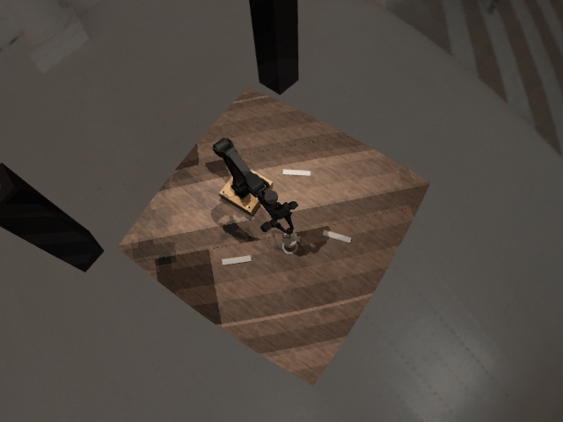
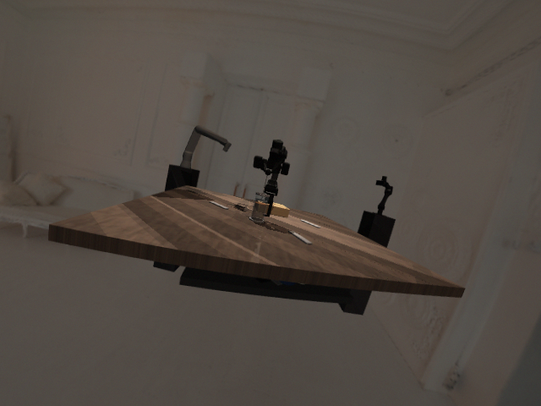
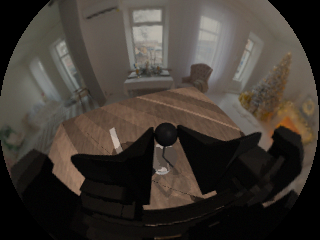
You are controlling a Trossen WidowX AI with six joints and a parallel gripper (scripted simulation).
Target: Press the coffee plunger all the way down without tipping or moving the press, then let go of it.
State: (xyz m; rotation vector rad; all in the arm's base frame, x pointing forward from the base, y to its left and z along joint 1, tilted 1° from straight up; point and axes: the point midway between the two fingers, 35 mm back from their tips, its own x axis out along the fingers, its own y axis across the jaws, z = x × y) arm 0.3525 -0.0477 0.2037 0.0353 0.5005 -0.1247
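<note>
My gripper tip is now 2 cm past the coffee press, 1 cm to the right of it and 13 cm above it.
</note>
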